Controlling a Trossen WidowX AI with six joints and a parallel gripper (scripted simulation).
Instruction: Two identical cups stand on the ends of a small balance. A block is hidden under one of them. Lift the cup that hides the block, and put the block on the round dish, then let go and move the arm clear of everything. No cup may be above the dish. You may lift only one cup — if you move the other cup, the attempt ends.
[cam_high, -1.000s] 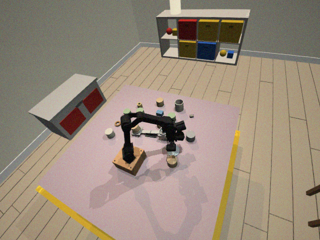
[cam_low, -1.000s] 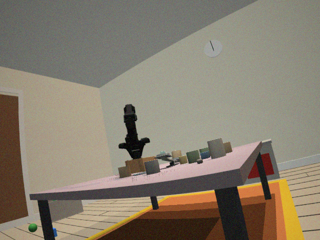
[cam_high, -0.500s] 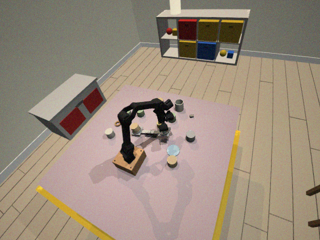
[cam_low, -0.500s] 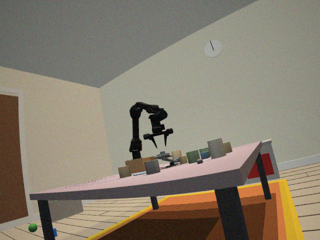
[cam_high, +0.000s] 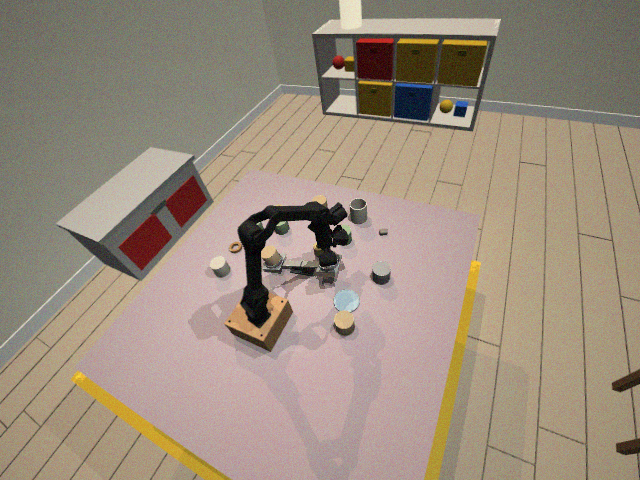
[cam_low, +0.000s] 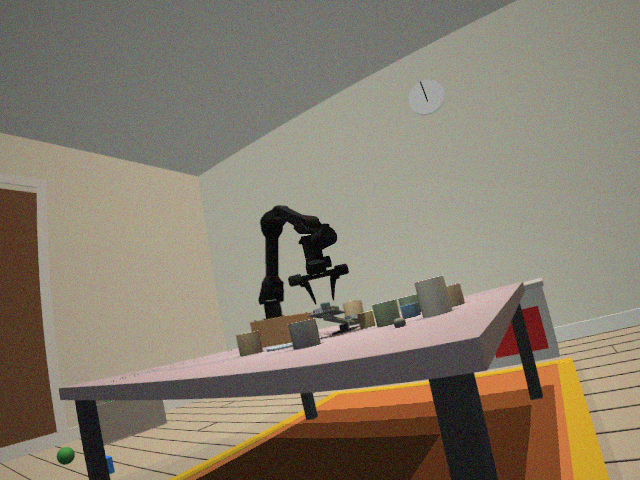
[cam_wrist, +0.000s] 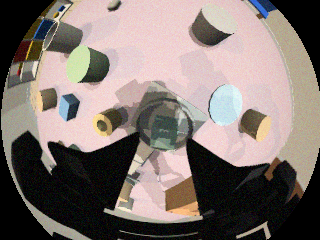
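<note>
Right now the pale blue round dish is 8 cm behind my gripper tip, 13 cm to the right of it and 10 cm below it. The rest, counted from my gripper tip: dark block 30 cm ahead, 9 cm to the right, 10 cm below; grey cylinder 10 cm ahead, 18 cm to the right, 7 cm below; cream cylinder 23 cm behind, 43 cm to the left, 7 cm below.
</note>
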